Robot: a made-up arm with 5 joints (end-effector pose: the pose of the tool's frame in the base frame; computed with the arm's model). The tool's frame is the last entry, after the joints.
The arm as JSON. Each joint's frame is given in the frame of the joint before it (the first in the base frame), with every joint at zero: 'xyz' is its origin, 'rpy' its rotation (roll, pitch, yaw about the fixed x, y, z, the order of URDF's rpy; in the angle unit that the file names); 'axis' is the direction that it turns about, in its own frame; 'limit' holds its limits. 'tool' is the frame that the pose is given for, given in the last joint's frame.
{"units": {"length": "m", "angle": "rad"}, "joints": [
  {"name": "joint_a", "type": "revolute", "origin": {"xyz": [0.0, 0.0, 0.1], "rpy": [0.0, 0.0, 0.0]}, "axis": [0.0, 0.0, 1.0], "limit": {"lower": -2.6, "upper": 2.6}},
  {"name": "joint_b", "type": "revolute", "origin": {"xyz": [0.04, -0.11, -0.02], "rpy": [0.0, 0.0, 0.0]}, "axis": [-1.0, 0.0, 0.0], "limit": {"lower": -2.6, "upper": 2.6}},
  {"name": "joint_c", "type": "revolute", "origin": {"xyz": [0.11, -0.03, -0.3], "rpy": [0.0, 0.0, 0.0]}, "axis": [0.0, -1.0, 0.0], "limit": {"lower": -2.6, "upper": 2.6}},
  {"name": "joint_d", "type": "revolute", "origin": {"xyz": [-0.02, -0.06, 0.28], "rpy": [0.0, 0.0, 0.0]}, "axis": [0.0, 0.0, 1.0], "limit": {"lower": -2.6, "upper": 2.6}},
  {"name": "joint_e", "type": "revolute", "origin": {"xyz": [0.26, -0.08, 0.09], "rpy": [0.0, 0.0, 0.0]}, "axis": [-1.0, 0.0, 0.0], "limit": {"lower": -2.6, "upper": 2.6}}
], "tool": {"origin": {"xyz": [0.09, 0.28, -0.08], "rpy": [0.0, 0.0, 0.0]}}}
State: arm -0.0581 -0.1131 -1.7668 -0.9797 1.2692
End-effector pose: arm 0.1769 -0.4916 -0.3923 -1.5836 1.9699 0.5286
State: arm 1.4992 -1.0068 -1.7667 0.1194 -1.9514
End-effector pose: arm -0.3969 0.7611 -0.4605 -0.0415 2.6154 -0.6179
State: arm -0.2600 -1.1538 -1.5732 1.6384 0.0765
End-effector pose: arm 0.4178 -0.0609 0.2790 1.9125 0.0180 1.8497
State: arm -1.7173 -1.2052 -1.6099 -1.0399 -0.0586
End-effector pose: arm 0.3204 -0.4954 -0.4200 1.4130 1.0072 -1.2004
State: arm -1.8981 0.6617 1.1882 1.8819 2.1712
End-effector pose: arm 0.0874 -0.0717 -0.1902 2.7880 -0.1299 -1.4257
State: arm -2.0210 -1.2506 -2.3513 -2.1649 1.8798
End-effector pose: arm -0.3200 -0.4377 -0.1821 -0.3979 2.3255 0.7804
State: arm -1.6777 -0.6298 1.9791 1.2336 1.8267
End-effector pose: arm 0.0681 0.0763 0.1271 2.1636 -0.3443 1.1244
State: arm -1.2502 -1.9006 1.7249 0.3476 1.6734
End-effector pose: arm -0.1088 -0.0301 -0.0771 -0.0516 0.2230 -2.9592
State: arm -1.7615 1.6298 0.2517 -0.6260 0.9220
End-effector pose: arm -0.2995 -0.3447 0.3619 -2.2983 1.7153 -1.2374
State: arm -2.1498 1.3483 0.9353 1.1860 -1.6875
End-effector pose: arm 0.2772 0.1709 -0.0913 0.8006 0.7433 -1.0812
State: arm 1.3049 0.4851 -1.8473 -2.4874 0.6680
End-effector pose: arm 0.5628 0.2042 0.1636 -2.2448 -0.5930 -1.6960
